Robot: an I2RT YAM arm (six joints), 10 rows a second.
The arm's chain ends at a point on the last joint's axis. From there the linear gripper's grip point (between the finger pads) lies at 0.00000 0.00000 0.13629 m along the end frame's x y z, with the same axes.
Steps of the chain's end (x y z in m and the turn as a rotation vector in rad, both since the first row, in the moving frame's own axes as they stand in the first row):
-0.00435 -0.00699 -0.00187 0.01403 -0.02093 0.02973
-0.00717 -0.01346 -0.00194 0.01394 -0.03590 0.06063
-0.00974 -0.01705 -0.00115 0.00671 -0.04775 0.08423
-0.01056 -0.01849 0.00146 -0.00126 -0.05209 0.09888
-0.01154 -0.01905 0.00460 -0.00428 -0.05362 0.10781
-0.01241 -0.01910 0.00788 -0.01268 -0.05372 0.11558
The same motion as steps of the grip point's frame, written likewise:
-0.00717 -0.00894 -0.00191 0.01403 -0.02093 0.02973
-0.01200 -0.01551 -0.00204 0.01394 -0.03590 0.06063
-0.01620 -0.01824 -0.00131 0.00671 -0.04775 0.08423
-0.01765 -0.01867 0.00128 -0.00126 -0.05209 0.09888
-0.01886 -0.01886 0.00440 -0.00428 -0.05362 0.10781
-0.01981 -0.01780 0.00767 -0.01268 -0.05372 0.11558

